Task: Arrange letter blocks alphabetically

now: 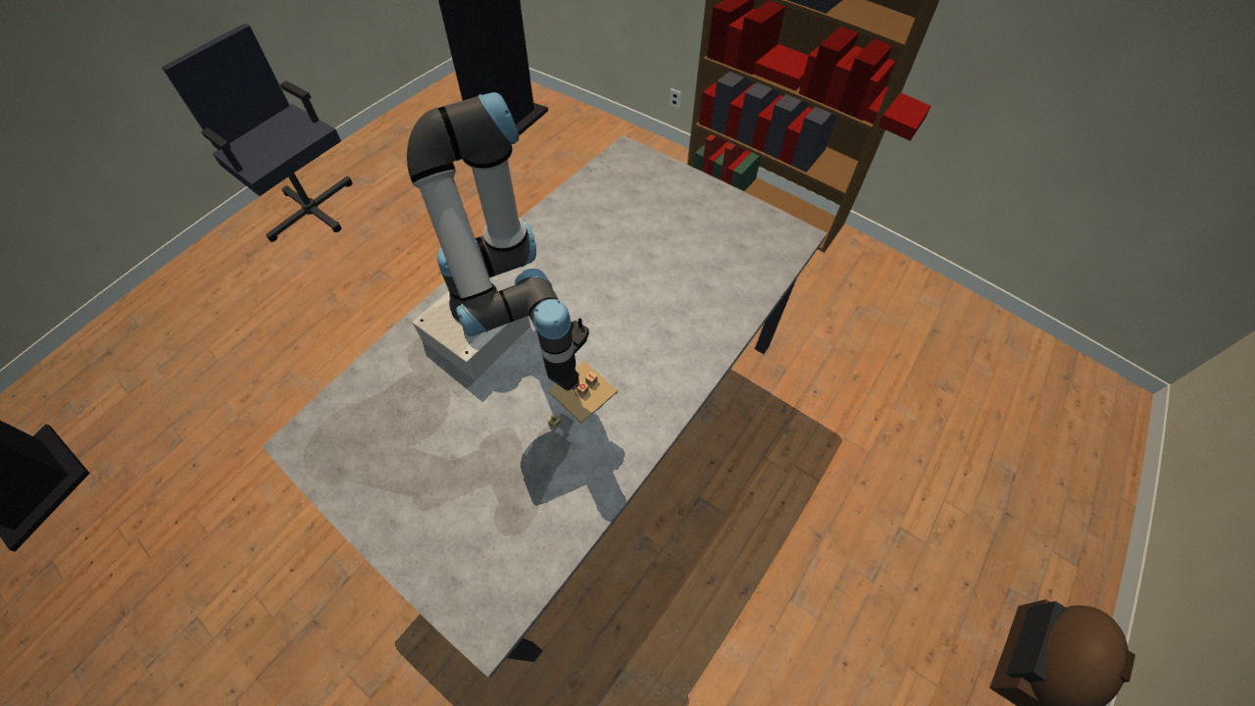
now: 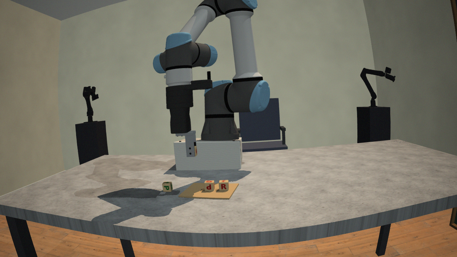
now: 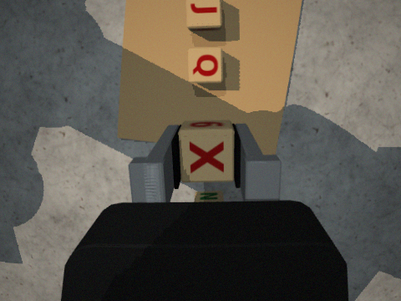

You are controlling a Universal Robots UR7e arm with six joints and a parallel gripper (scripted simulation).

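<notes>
Right now the X block is 10 mm below my hand. Also, from my hand: Q block: 110 mm below, 40 mm to the left; tan mat: 120 mm below, 40 mm to the left.
</notes>
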